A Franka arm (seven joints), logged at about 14 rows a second.
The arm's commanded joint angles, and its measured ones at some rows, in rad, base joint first. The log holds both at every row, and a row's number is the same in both.
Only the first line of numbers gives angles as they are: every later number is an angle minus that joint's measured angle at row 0.
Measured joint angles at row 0:
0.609, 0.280, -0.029, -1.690, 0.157, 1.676, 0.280
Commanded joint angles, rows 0 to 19:
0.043, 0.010, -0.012, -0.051, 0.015, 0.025, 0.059
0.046, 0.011, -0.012, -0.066, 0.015, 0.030, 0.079
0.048, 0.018, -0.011, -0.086, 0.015, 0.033, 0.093
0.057, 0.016, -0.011, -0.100, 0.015, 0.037, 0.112
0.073, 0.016, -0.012, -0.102, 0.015, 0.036, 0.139
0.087, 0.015, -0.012, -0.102, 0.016, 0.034, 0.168
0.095, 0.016, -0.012, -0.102, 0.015, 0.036, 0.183
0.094, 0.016, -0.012, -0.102, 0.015, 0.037, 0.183
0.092, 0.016, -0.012, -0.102, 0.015, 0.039, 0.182
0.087, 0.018, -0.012, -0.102, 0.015, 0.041, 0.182
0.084, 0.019, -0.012, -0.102, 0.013, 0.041, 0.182
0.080, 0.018, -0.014, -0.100, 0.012, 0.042, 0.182
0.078, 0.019, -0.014, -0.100, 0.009, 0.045, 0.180
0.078, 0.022, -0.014, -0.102, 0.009, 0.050, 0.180
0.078, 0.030, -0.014, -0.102, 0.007, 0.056, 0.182
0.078, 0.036, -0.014, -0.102, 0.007, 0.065, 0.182
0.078, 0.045, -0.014, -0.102, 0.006, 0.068, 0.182
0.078, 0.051, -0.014, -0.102, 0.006, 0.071, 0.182
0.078, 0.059, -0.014, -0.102, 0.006, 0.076, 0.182
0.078, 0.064, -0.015, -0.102, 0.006, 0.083, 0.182
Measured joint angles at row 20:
0.082, 0.046, -0.015, -0.088, 0.001, 0.055, 0.170
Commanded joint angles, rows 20 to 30:
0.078, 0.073, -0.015, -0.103, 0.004, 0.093, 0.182
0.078, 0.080, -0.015, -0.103, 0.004, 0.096, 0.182
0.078, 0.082, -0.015, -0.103, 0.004, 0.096, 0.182
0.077, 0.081, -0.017, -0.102, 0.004, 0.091, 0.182
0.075, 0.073, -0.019, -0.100, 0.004, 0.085, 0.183
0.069, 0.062, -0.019, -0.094, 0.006, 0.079, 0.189
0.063, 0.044, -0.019, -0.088, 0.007, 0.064, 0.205
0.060, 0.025, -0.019, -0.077, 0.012, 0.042, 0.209
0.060, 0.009, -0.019, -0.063, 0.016, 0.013, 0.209
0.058, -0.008, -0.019, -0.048, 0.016, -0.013, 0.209
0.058, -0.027, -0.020, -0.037, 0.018, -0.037, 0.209
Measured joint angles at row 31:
0.072, 0.022, -0.024, -0.054, 0.004, 0.010, 0.194
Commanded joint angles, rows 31 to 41:
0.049, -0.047, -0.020, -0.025, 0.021, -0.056, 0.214
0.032, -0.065, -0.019, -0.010, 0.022, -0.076, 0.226
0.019, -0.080, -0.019, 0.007, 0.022, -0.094, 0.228
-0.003, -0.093, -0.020, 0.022, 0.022, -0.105, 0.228
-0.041, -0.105, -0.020, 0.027, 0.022, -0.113, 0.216
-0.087, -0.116, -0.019, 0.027, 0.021, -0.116, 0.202
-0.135, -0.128, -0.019, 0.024, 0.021, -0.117, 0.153
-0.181, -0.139, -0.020, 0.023, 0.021, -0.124, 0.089
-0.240, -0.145, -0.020, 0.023, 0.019, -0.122, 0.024
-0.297, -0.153, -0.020, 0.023, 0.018, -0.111, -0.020
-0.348, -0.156, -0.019, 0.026, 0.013, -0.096, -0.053
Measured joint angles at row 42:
-0.255, -0.130, -0.037, 0.031, 0.004, -0.107, 0.013
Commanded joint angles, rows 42 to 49:
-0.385, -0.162, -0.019, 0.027, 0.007, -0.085, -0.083
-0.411, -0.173, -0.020, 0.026, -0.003, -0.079, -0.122
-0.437, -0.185, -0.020, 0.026, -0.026, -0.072, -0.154
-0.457, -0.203, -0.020, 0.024, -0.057, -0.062, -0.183
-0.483, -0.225, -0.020, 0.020, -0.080, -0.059, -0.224
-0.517, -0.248, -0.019, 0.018, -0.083, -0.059, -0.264
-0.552, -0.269, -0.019, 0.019, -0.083, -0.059, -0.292
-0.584, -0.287, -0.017, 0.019, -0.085, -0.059, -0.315
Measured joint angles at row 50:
-0.515, -0.229, -0.038, 0.037, -0.073, -0.063, -0.263
